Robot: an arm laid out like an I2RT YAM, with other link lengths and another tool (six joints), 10 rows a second.
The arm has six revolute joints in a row. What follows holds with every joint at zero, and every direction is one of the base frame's.
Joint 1 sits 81.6 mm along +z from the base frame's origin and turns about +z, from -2.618 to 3.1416 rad.
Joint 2 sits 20.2 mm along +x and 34.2 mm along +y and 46 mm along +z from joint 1 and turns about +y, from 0 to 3.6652 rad.
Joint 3 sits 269.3 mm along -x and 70.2 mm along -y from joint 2 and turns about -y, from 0 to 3.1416 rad.
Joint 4 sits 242.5 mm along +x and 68.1 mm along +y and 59.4 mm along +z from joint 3 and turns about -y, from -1.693 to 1.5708 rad.
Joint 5 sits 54.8 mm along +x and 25.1 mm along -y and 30 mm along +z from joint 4 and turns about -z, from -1.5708 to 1.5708 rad.
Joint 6 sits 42.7 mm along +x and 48.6 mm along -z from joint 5 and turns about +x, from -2.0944 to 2.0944 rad.
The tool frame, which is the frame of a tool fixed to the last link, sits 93 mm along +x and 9 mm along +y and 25 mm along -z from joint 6; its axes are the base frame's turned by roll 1.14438, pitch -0.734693 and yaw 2.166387 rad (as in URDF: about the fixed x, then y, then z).
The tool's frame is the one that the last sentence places.
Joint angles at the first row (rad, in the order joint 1, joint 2, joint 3, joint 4, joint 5, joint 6):
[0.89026, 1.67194, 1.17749, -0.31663, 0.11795, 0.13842]
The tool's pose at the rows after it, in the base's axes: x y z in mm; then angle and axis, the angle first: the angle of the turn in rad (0 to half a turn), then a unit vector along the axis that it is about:
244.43 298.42 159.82 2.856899 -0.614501 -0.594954 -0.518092
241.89 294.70 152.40 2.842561 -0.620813 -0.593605 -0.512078
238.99 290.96 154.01 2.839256 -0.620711 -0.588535 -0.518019
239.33 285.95 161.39 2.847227 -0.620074 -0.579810 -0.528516
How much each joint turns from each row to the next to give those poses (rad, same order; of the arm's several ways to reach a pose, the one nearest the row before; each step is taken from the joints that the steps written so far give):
[-0.02854, -0.01047, -0.03375, 0.02195, -0.03825, 0.01183]
[-0.00845, -0.00140, -0.02704, 0.01154, -0.01900, 0.00600]
[-0.00182, -0.02560, -0.02662, 0.01369, -0.00172, 0.00747]
[-0.00718, -0.03264, -0.01304, 0.00236, 0.00756, 0.00652]

